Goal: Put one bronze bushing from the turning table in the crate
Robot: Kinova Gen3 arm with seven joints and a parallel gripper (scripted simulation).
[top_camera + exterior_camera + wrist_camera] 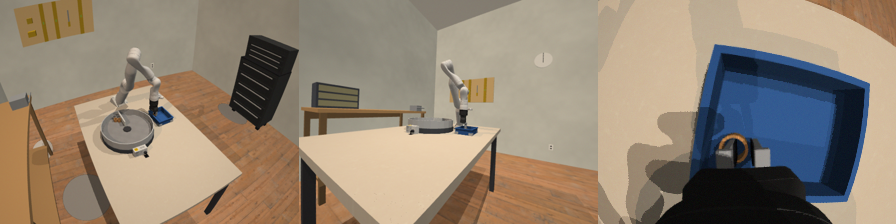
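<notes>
The blue crate is 40 mm ahead of my hand, 30 mm to the left of it and 10 mm below it. From my hand the other things lie so: grey turning table (100 mm ahead, 320 mm to the right, 10 mm above).
</notes>
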